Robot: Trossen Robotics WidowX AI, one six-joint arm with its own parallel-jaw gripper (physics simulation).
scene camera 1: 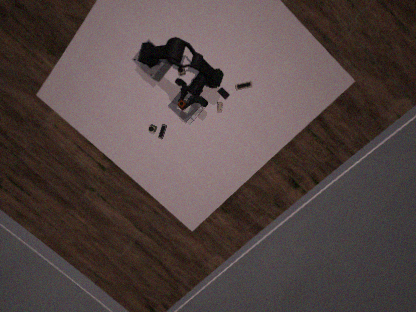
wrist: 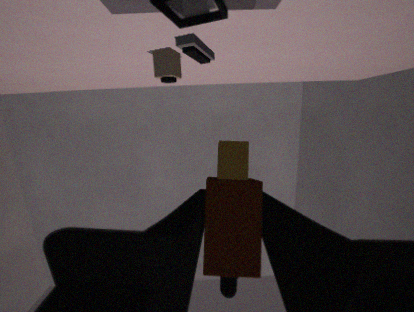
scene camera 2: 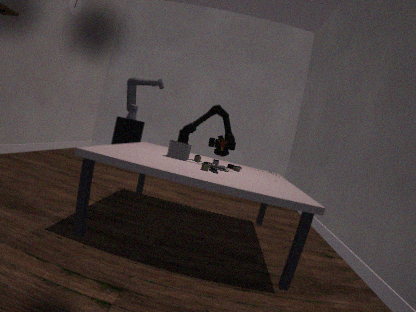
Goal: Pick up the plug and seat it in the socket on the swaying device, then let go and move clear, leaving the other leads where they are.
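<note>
The plug (scene camera 1: 182,103) (scene camera 2: 223,144) (wrist: 233,230) is an orange-brown block with a yellow tip. My gripper (scene camera 1: 183,100) (scene camera 2: 222,145) (wrist: 230,196) is shut on it, with a black finger on each side. The yellow tip points away from the gripper in the wrist view and touches nothing there. The device (scene camera 1: 188,119) is a grey plate under and beside the plug in scene camera 1. In scene camera 2 the gripper hangs above the table's small parts. A black-rimmed housing (wrist: 202,21) shows at the top of the wrist view; whether it is the socket is unclear.
A beige block (scene camera 1: 219,107) (wrist: 167,63) and a dark block (scene camera 1: 223,93) (wrist: 195,48) lie beyond the device. A black strip (scene camera 1: 243,85) lies farther right. A small block (scene camera 1: 152,128) and another strip (scene camera 1: 162,131) lie lower left. A grey box (scene camera 2: 179,150) stands by the arm's base.
</note>
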